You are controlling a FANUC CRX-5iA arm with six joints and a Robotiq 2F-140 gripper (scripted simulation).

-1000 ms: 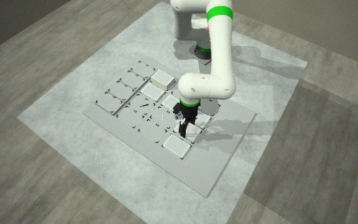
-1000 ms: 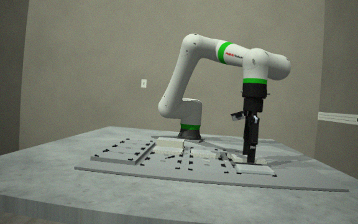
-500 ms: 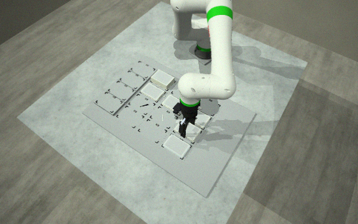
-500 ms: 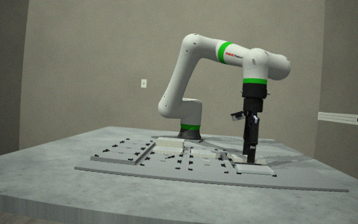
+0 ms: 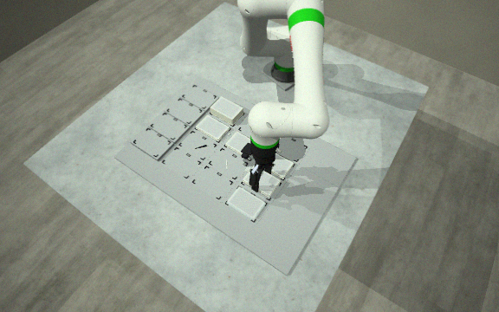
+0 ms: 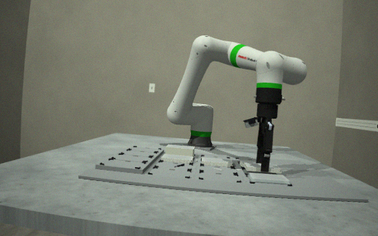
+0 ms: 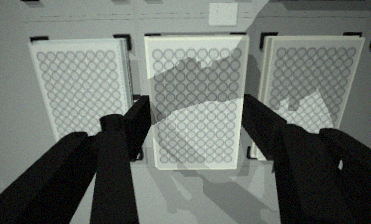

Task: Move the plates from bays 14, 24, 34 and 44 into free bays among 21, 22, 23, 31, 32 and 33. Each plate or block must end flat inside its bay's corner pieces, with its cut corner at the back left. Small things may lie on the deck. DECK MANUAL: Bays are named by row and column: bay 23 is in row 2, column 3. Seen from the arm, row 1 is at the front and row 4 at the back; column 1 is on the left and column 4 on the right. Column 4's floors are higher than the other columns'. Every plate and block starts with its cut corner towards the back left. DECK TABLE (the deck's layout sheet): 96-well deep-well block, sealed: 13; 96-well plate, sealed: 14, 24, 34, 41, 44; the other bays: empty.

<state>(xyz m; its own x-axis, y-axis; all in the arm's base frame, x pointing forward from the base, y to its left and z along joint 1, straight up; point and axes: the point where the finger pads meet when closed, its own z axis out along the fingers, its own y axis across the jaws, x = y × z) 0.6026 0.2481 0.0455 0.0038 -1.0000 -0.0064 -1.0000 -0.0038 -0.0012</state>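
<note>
The plate is 11 cm ahead of my hand and 4 cm below it. Also, from my hand: sealed deep-well block 21 cm behind, 33 cm to the right, 2 cm below; then white tip 1 cm ahead, 17 cm to the right, 4 cm below; then thin black stick 31 cm to the right, 4 cm below.
</note>
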